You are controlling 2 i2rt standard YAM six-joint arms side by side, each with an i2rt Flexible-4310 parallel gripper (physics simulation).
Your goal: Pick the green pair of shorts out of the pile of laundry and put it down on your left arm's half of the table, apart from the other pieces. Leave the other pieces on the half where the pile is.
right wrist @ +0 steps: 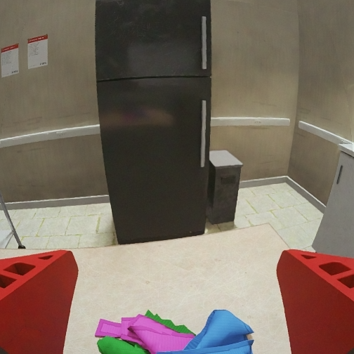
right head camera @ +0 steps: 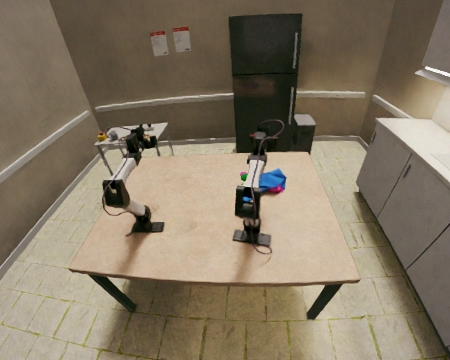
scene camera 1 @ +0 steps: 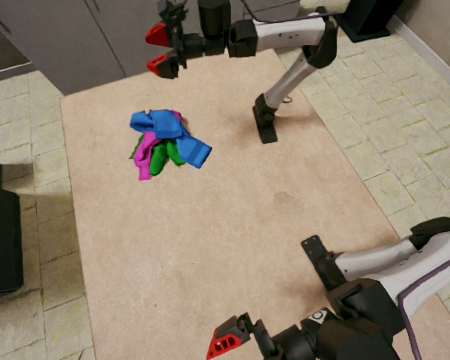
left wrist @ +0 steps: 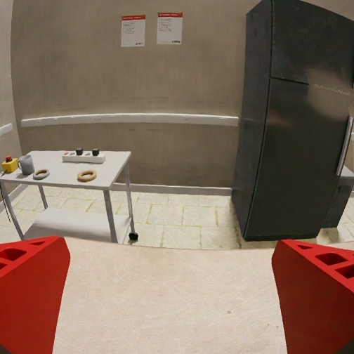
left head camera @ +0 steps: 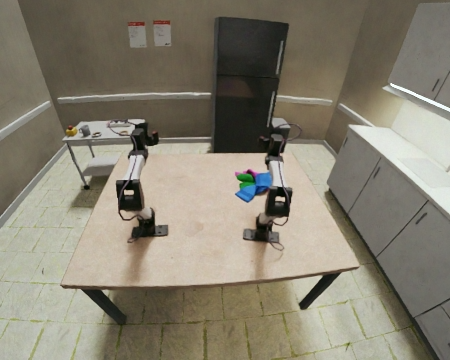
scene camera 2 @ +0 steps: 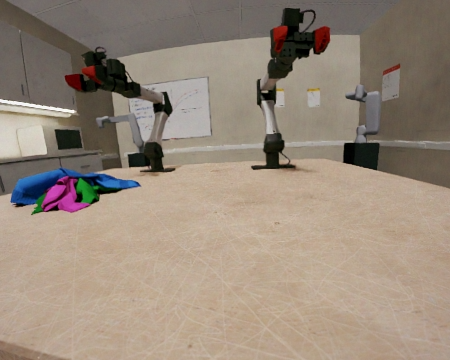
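Note:
The green shorts (left head camera: 245,178) (scene camera 1: 159,157) (scene camera 2: 87,191) (right wrist: 120,346) lie partly covered in the pile on the right arm's half. A magenta piece (scene camera 1: 145,151) (scene camera 2: 64,195) (right wrist: 160,336) lies across the green. A blue piece (left head camera: 262,183) (right head camera: 273,180) (scene camera 1: 167,123) (scene camera 2: 37,186) (right wrist: 222,330) lies over part of both; more magenta shows at its far edge in scene camera 1. My right gripper (scene camera 1: 156,51) (scene camera 2: 82,77) (right wrist: 176,265) is open and empty, high above the table near the pile. My left gripper (scene camera 2: 301,39) (left wrist: 170,253) is open and empty, high above its own half.
The wooden table (left head camera: 200,260) (scene camera 1: 200,250) bears both arm bases. A white cart (left head camera: 102,134) (left wrist: 65,176) stands beyond the table's far left. A dark fridge (left head camera: 245,100) (right wrist: 152,150) stands behind the table, with a bin (right wrist: 224,195) beside it. Counters (left head camera: 380,165) stand at the right.

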